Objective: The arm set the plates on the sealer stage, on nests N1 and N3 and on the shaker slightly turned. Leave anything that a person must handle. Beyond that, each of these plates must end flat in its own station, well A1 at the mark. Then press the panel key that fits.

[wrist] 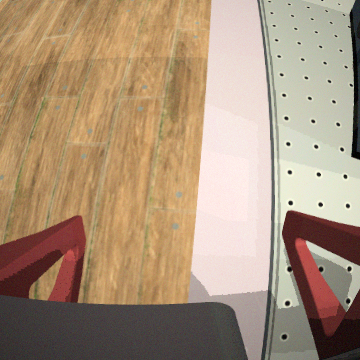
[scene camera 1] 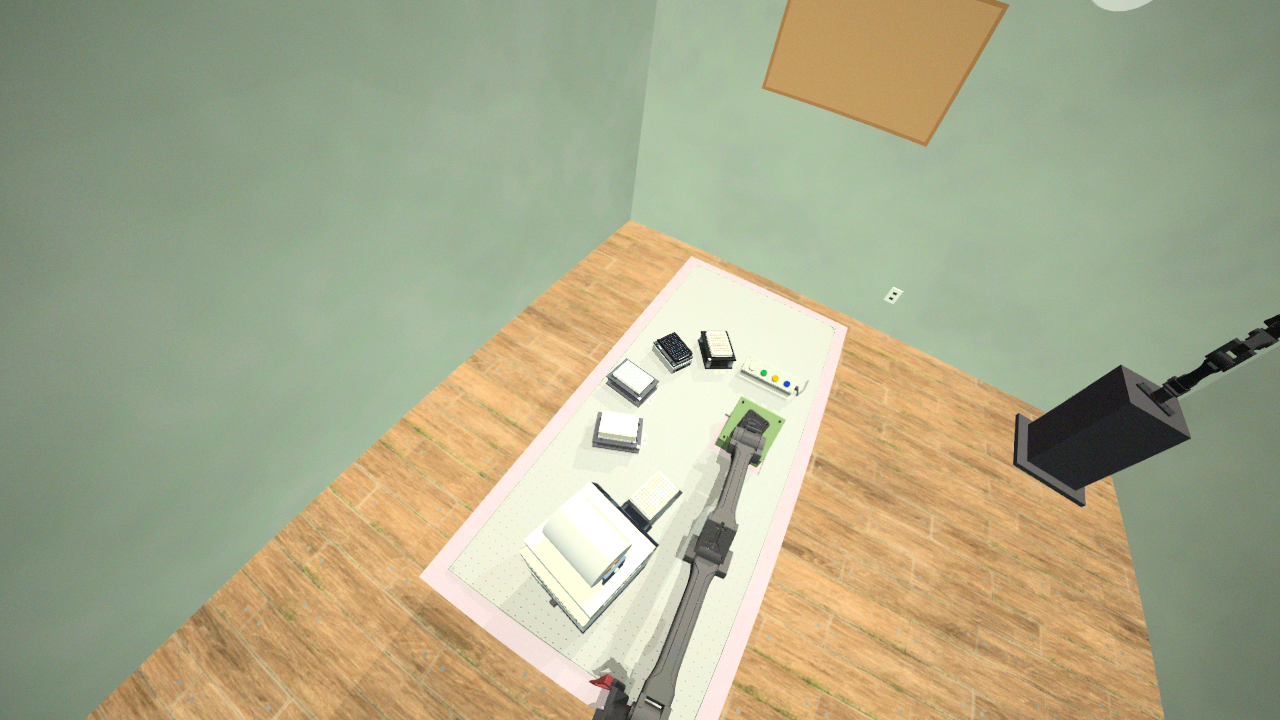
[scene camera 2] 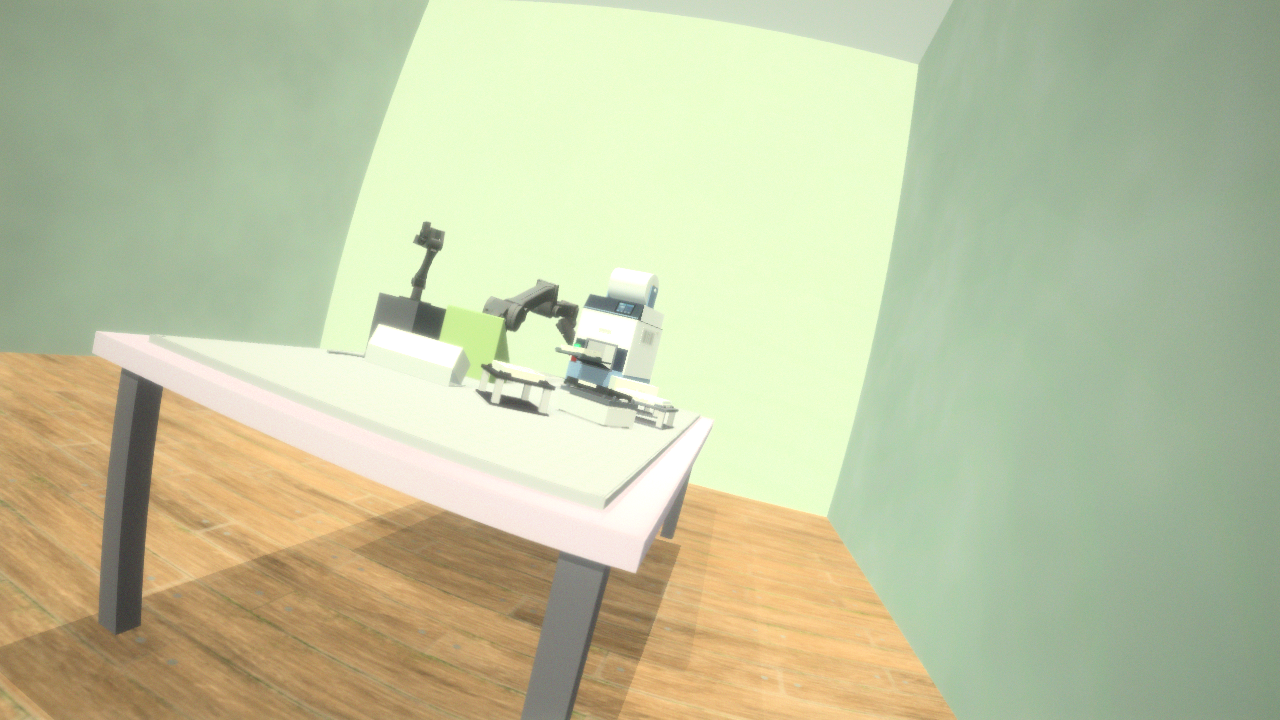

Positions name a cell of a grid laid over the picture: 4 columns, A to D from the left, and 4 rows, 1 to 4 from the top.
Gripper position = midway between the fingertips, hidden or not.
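My gripper (wrist: C3) is open and holds nothing. There's a cream plate (scene camera 1: C3) too, though in the wrist view the plate is out of frame. You'd also see a perforated pale surface (scene camera 1: B4), and the wrist view has the perforated pale surface (wrist: D1) as well. Then there's a white strip with coloured dots (scene camera 2: B3), and scene camera 1 shows the white strip with coloured dots (scene camera 1: C3) too.
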